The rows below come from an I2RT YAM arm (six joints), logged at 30 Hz.
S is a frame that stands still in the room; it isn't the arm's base.
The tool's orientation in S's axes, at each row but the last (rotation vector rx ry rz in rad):
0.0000, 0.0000, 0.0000
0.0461, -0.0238, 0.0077
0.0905, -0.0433, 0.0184
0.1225, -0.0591, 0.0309
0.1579, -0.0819, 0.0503
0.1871, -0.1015, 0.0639
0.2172, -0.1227, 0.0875
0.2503, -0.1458, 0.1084
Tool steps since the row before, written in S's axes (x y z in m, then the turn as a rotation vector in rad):
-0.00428, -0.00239, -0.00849, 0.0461, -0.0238, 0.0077
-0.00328, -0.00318, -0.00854, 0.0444, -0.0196, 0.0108
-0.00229, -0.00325, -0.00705, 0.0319, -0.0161, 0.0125
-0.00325, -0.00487, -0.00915, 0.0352, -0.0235, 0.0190
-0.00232, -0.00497, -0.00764, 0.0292, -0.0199, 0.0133
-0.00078, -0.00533, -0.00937, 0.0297, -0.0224, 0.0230
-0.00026, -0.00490, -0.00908, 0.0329, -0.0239, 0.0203
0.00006, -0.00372, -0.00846, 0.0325, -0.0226, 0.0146
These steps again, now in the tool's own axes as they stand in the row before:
-0.00428, -0.00239, -0.00849, 0.0461, -0.0238, 0.0077
-0.00351, -0.00354, -0.00830, 0.0445, -0.0194, 0.0106
-0.00265, -0.00382, -0.00662, 0.0322, -0.0156, 0.0125
-0.00393, -0.00583, -0.00828, 0.0356, -0.0222, 0.0197
-0.00318, -0.00595, -0.00655, 0.0293, -0.0192, 0.0140
-0.00206, -0.00688, -0.00808, 0.0307, -0.0199, 0.0239
-0.00180, -0.00664, -0.00769, 0.0334, -0.0223, 0.0213
-0.00160, -0.00561, -0.00717, 0.0323, -0.0223, 0.0155

